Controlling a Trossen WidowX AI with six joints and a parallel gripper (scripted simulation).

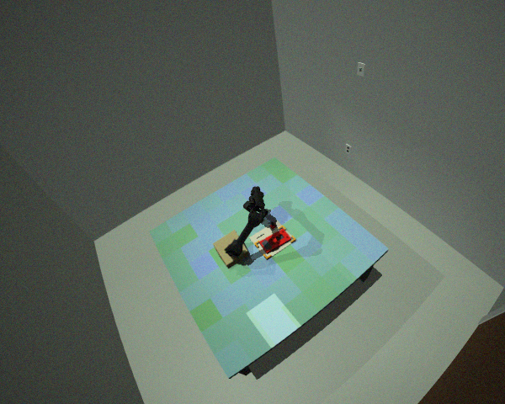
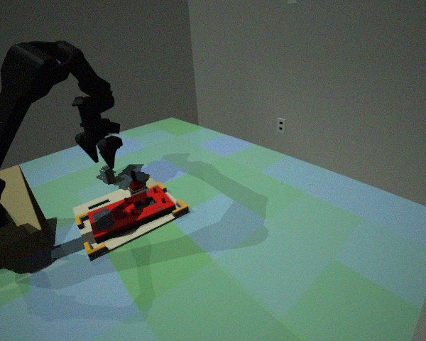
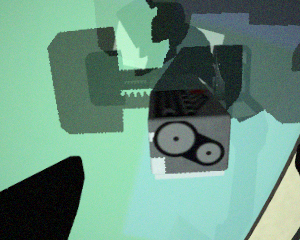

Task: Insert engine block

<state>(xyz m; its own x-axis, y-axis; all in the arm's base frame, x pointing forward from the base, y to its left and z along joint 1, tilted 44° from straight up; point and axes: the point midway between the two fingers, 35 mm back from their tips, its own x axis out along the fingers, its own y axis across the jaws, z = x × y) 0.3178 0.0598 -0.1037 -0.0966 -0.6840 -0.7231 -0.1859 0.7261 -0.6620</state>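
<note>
The engine block is 3 cm below my gripper tip.
</note>
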